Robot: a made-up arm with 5 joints. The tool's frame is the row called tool. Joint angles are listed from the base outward. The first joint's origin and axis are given. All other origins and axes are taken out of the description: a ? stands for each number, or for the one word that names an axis. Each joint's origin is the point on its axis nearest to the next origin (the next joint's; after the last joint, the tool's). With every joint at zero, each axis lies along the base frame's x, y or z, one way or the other. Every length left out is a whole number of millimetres.
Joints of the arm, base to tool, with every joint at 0 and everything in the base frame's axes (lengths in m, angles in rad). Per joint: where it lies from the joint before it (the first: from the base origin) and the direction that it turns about. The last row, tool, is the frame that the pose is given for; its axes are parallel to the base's.
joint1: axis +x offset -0.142 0 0.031
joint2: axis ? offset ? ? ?
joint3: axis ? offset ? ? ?
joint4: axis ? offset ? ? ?
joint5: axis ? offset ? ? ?
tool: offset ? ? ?
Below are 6 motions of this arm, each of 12 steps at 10 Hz.
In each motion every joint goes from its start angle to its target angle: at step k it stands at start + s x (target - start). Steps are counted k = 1, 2, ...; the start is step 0. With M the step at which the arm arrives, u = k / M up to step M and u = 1 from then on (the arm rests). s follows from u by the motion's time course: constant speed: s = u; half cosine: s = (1 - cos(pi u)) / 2; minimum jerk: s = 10 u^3 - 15 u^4 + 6 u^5.
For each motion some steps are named. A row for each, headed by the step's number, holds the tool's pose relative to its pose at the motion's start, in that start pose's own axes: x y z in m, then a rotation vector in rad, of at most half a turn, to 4 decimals.
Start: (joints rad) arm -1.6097 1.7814 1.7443 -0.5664 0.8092
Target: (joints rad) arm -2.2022 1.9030 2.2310 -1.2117 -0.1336
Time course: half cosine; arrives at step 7
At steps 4, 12:
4: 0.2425 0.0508 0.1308 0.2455 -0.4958 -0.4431
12: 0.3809 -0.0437 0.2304 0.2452 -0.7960 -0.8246

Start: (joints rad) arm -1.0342 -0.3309 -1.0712 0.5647 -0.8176
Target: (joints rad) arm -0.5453 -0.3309 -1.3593 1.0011 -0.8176
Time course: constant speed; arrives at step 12
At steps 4, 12:
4: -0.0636 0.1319 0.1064 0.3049 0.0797 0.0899
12: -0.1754 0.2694 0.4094 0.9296 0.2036 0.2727

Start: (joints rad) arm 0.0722 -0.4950 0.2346 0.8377 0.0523
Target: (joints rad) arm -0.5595 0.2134 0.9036 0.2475 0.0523
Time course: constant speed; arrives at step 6
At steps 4, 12:
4: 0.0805 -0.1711 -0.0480 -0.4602 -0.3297 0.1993
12: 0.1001 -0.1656 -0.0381 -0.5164 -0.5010 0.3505

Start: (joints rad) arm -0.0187 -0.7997 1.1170 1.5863 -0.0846
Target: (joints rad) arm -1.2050 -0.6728 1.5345 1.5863 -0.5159
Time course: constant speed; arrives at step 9
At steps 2, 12:
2: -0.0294 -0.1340 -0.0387 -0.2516 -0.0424 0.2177
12: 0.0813 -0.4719 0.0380 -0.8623 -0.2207 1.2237

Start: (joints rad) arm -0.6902 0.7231 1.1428 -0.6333 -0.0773
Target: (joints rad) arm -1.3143 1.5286 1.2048 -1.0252 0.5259
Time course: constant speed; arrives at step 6
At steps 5, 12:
5: -0.4385 -0.0990 0.4219 0.0239 1.1416 0.1935
12: -0.4597 -0.1275 0.5434 -0.0142 1.3924 0.1952

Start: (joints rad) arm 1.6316 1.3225 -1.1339 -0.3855 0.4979
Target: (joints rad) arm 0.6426 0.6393 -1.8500 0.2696 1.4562
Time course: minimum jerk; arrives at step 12
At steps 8, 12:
8: -0.3501 -0.0468 0.5528 0.2562 2.0159 0.2276
12: -0.2232 -0.1049 0.6989 0.4911 2.4333 0.4167

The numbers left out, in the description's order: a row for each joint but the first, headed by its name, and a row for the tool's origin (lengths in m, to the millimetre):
joint2: axis +z, xyz 0 -0.04 -0.071
joint3: axis -y, xyz 0.025 0.193 0
joint4: axis +z, xyz 0.059 0 -0.181
joint5: axis +y, xyz 0.005 0.218 0
tool: xyz -0.046 0 -0.323

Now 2 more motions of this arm.
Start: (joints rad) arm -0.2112 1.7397 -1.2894 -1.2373 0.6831
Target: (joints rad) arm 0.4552 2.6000 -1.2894 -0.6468 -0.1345
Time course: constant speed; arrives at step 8
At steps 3, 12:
3: 0.2466 0.0239 0.0536 -0.0542 -0.7068 0.2378
12: 0.5104 0.1000 0.4658 -0.1952 -1.8753 0.3963

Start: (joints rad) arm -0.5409 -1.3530 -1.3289 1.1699 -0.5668
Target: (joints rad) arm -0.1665 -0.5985 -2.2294 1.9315 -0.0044
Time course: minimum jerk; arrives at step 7
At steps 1, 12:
1: -0.0214 0.0141 0.0064 0.0302 0.0397 0.0090
12: -0.3475 0.1379 0.7360 1.4006 1.3288 0.3414

